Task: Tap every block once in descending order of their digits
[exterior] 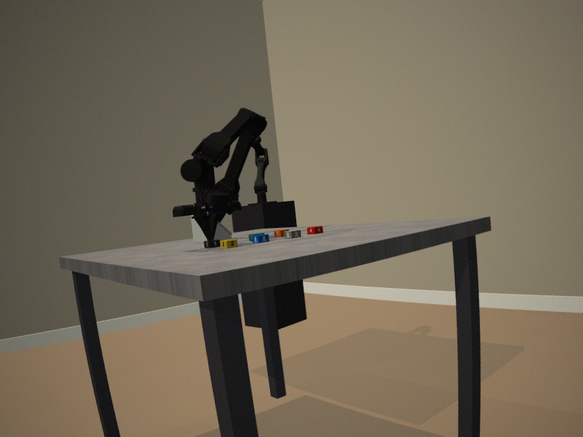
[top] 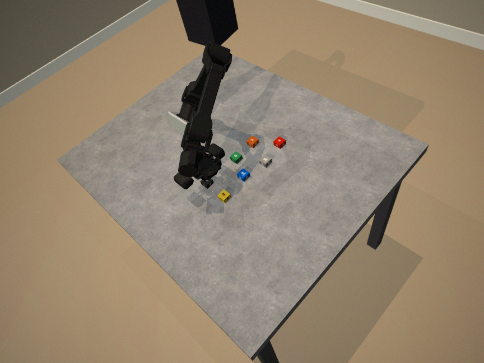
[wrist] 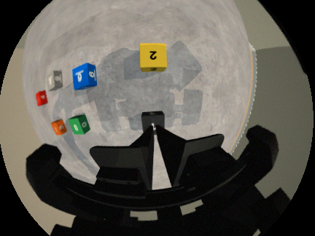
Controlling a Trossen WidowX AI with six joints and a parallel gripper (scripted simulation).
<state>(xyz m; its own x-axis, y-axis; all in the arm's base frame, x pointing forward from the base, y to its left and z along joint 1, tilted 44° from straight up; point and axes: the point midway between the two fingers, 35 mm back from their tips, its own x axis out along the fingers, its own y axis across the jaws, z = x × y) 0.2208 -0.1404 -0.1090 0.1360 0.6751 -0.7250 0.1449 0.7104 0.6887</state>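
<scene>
Right now the black block is 1 cm below my gripper tip. Also, from my gripper tip: yellow block 9 cm ahead, 2 cm to the right, 1 cm below; green block 14 cm to the left, 3 cm ahead, 1 cm below; blue block 10 cm ahead, 9 cm to the left, 1 cm below.
</scene>
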